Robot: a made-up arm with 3 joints. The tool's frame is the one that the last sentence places.
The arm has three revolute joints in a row. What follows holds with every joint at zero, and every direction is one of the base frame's. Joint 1 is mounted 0.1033 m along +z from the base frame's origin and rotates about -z. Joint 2 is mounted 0.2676 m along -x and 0.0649 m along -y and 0.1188 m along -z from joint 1 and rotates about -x. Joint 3 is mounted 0.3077 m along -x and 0.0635 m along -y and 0.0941 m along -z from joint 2 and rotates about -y. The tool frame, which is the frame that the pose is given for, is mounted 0.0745 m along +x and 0.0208 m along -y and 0.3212 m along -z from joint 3; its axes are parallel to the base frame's.
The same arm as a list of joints. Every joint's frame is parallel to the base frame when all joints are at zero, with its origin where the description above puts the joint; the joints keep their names.
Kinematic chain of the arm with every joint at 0, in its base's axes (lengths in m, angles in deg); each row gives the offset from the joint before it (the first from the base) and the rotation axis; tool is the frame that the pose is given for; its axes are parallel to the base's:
joint 1: xyz 0 0 0.1033 axis -z
joint 2: xyz -0.2676 -0.0649 -0.1188 axis -x
joint 3: xyz -0.3077 -0.0635 -0.0941 axis -y
tool: xyz 0.0745 -0.0208 -0.3212

